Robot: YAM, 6 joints.
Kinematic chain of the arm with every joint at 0, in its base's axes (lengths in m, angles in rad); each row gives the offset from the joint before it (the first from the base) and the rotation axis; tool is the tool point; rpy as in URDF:
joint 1: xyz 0 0 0.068 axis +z
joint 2: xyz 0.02 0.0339 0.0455 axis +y
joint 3: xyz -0.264 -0.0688 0 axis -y
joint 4: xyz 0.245 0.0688 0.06 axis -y
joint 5: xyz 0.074 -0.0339 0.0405 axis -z
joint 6: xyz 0.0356 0 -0.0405 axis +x
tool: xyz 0 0 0 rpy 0 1.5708 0
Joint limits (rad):
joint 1: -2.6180..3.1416
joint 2: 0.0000..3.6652
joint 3: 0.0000..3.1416
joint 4: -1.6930..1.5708
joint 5: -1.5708..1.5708
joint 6: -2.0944..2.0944
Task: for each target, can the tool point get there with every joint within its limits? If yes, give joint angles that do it. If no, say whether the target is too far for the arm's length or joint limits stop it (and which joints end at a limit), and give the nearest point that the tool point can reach.
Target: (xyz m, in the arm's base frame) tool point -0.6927 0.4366 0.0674
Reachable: no: too far | nearest point -0.5455 0.3438 0.0774 | short by 0.174 m
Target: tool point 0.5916 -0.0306 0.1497
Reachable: yes | joints -0.0388 2.7451 2.0655 1.0714 0.2157 0.6524
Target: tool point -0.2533 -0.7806 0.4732
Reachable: no: too far | nearest point -0.1824 -0.5620 0.3700 | short by 0.252 m
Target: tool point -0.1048 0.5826 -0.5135
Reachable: no: too far | nearest point -0.0805 0.4477 -0.3158 | short by 0.241 m
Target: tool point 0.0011 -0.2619 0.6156
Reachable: yes | joints 1.6029 0.6724 2.4100 -0.3949 -0.2075 -0.6037
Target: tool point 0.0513 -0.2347 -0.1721
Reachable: yes | joints -1.2562 3.1867 1.5835 -1.2672 0.7342 1.6877
